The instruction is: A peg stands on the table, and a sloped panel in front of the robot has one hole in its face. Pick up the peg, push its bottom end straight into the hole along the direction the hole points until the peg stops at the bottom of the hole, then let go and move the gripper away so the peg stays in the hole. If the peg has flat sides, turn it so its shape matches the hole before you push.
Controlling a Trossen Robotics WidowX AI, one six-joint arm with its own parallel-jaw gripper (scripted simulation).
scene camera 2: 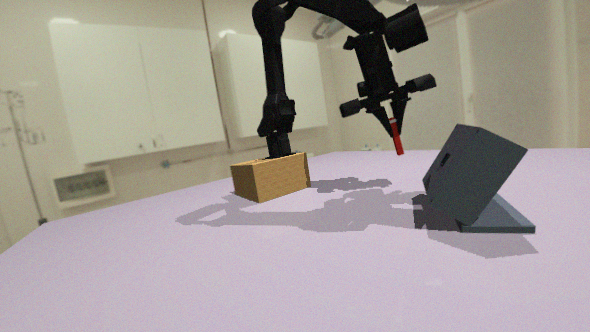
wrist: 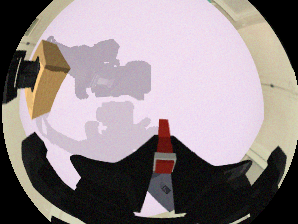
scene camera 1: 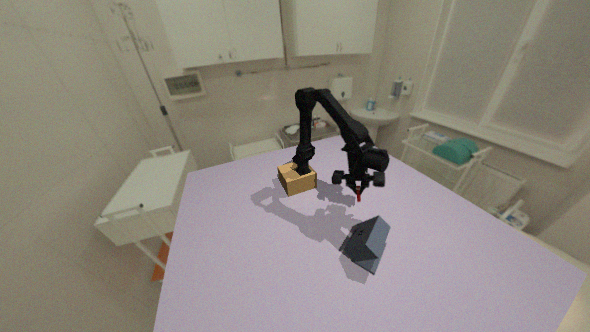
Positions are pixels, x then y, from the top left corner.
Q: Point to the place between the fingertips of my gripper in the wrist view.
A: At 163, 139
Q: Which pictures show my gripper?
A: Scene camera 2, the wrist view and scene camera 1: all of them.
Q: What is my gripper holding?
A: A red peg.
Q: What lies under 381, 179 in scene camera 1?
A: My gripper.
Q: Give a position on a dark grey sloped panel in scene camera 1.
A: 369, 245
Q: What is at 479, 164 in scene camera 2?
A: A dark grey sloped panel.
